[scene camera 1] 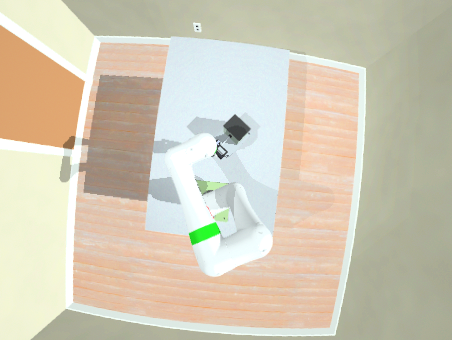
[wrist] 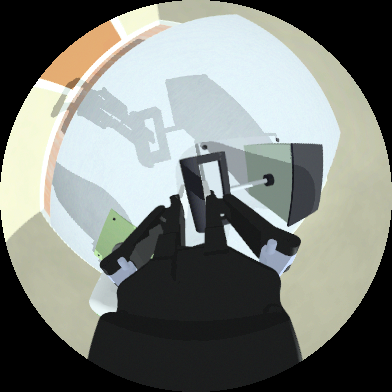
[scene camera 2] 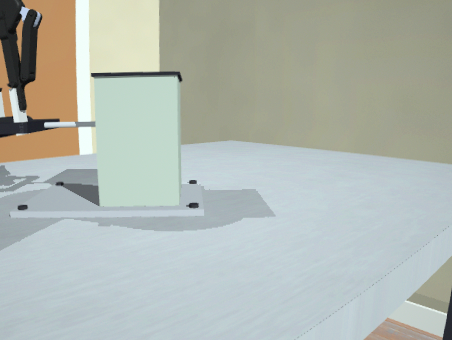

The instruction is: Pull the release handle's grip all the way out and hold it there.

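The release handle's grip, a dark rectangular frame [scene camera 2: 37, 124] [wrist: 191, 175], stands out from a pale green box with a dark top [scene camera 1: 237, 128] [scene camera 2: 137, 140] [wrist: 276, 157]. A thin light rod [scene camera 2: 62, 124] [wrist: 247, 185] joins them, and a length of it shows between grip and box. My gripper [scene camera 2: 10, 106] [wrist: 195, 189] is shut on the grip, with one finger on each side of its outer bar, the one farther from the box. It comes from above and holds the grip well above the table. In scene camera 1 the arm partly hides the fingers.
The box stands on a light base plate [scene camera 2: 50, 202] with dark bolts at its corners, on the pale table [scene camera 1: 225, 75] [scene camera 2: 300, 225]. The white arm [scene camera 1: 185, 185] reaches over the table. A green plate [scene camera 1: 220, 216] [wrist: 117, 230] lies near the arm's base.
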